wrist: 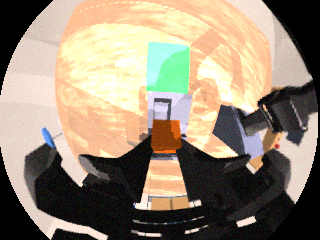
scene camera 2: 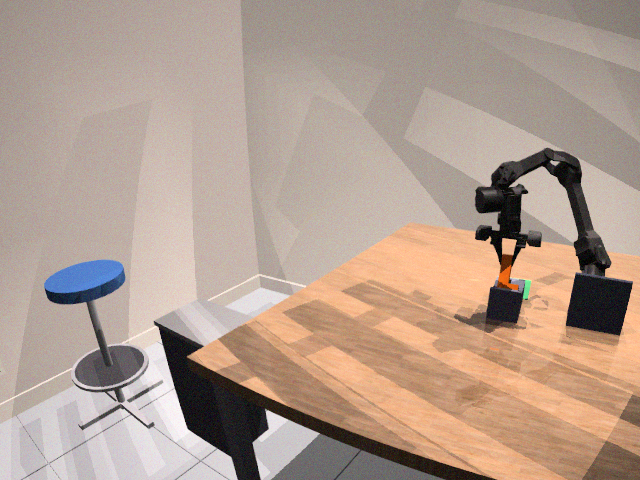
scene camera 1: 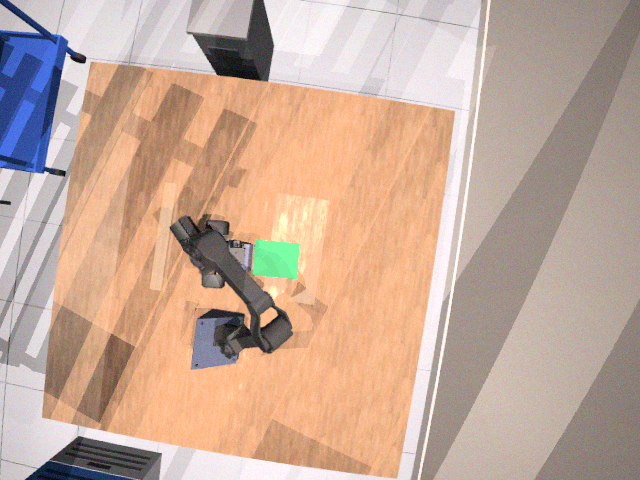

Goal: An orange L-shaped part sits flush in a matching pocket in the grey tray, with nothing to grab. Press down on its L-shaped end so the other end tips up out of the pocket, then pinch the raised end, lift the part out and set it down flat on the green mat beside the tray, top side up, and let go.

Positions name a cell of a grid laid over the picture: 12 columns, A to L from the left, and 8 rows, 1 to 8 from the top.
Scene:
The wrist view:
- my gripper: G5
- orange L-shaped part: G5, held by my gripper

